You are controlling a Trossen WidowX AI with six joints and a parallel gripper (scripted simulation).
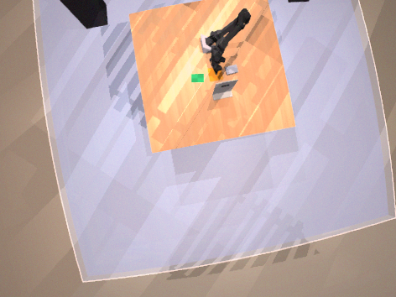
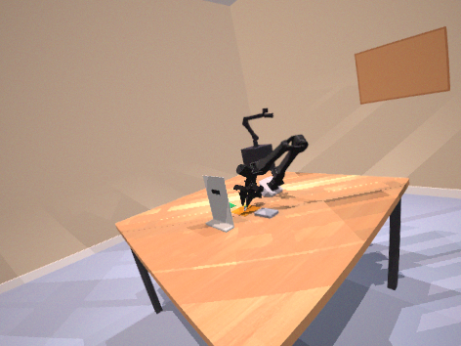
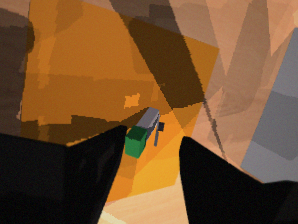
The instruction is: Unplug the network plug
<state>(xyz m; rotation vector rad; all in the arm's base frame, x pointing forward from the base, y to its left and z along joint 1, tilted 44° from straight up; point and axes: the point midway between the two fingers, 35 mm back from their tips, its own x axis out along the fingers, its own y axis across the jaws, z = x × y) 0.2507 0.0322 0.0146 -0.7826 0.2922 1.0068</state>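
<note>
Now: gripper tip 1 cm above the network plug. Round my gripper tip: orange square 2 cm below; green patch 16 cm to the right, 2 cm below, 1 cm ahead; flat grey plate 14 cm to the left, 2 cm behind, 1 cm below.
</note>
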